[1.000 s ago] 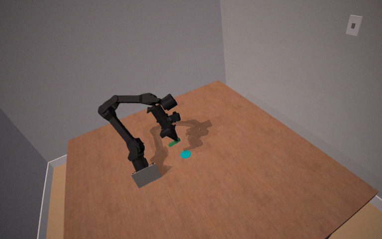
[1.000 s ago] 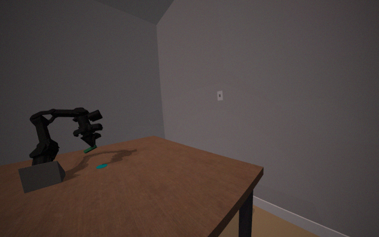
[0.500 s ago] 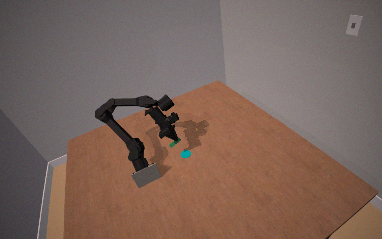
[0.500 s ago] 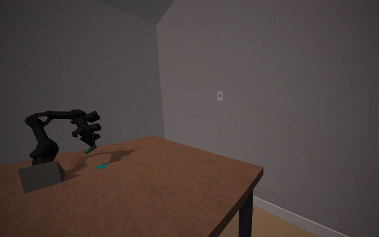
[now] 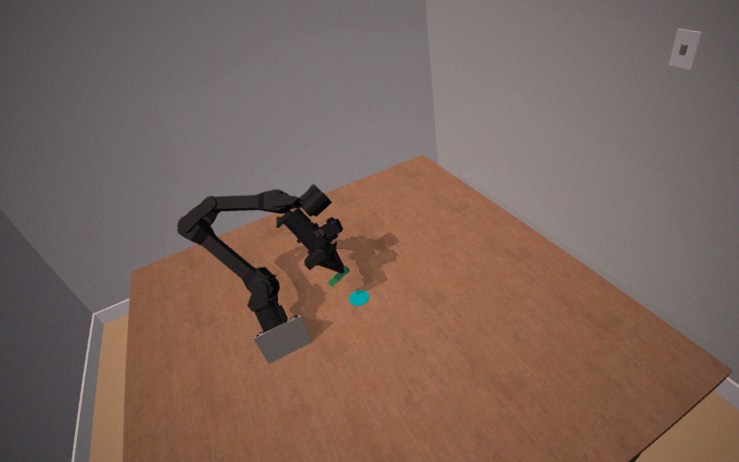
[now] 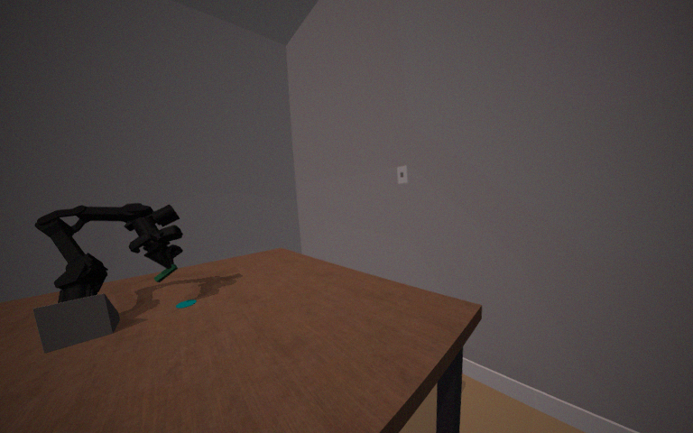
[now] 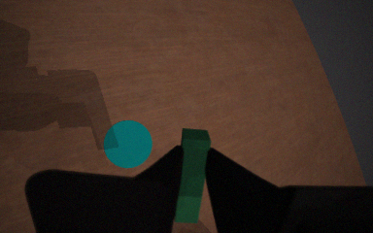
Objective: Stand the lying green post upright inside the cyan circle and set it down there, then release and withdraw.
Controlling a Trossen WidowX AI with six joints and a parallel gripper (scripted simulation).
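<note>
Now: the cyan circle 13 cm below my gripper tip, 2 cm ahead of it and 1 cm to the left of it. The rest, counted from my gripper tip: green post (2 cm behind, 1 cm below).
</note>
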